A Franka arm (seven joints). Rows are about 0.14 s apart.
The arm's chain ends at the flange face. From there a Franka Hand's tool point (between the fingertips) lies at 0.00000 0.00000 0.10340 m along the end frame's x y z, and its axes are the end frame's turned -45 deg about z.
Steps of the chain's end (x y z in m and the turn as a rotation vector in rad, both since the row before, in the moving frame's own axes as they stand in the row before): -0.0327, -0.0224, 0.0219, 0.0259, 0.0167, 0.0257; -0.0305, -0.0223, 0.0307, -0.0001, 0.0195, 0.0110; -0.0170, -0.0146, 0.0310, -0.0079, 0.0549, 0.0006; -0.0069, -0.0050, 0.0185, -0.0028, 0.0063, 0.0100; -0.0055, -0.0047, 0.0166, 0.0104, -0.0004, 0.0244
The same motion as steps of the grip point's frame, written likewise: -0.0042, -0.0396, 0.0219, 0.0065, 0.0301, 0.0257; -0.0044, -0.0359, 0.0307, -0.0139, 0.0137, 0.0110; 0.0017, -0.0178, 0.0308, -0.0444, 0.0332, 0.0006; -0.0011, -0.0077, 0.0185, -0.0064, 0.0025, 0.0100; 0.0002, -0.0080, 0.0166, 0.0076, 0.0071, 0.0244
